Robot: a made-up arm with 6 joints.
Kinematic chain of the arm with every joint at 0, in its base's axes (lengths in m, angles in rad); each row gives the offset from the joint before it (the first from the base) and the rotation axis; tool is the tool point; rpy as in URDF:
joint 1: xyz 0 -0.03 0.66 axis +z
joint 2: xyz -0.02 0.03 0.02 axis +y
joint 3: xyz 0.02 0 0.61 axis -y
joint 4: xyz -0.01 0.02 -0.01 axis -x
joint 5: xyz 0.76 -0.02 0 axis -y
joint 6: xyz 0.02 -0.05 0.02 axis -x
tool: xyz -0.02 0.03 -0.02 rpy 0 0 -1.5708
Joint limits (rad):
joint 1: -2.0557..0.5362
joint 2: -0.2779..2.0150
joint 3: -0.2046..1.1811
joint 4: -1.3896..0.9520
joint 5: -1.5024..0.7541
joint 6: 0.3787..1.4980
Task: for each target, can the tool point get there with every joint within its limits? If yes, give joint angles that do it. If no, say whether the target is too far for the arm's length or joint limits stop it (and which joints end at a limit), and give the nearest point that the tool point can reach.
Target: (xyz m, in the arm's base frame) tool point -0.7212 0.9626 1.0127
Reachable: no: joint limits stop it (at a limit: joint 1, joint 2, joint 3, joint 4) | nearest point 0.4704 0.3090 1.2461 | short by 1.379 m
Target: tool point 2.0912 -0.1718 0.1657
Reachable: no: too far | nearest point 1.2961 -0.1179 0.3594 | short by 0.820 m
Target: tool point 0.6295 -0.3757 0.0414
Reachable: yes | joints -0.4705 1.3665 -0.0555 0.6208 0.3296 1.2484
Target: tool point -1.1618 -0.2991 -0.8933
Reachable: no: too far | nearest point -0.3461 -0.6051 -0.3435 | short by 1.030 m
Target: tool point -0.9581 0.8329 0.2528
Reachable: no: joint limits stop it (at a limit: joint 1, joint 2, joint 3, joint 4) | nearest point -0.0277 0.0122 -0.1425 | short by 1.302 m
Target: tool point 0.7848 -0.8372 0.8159
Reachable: yes | joints -0.7751 0.7809 0.4050 0.2340 0.4617 1.1573
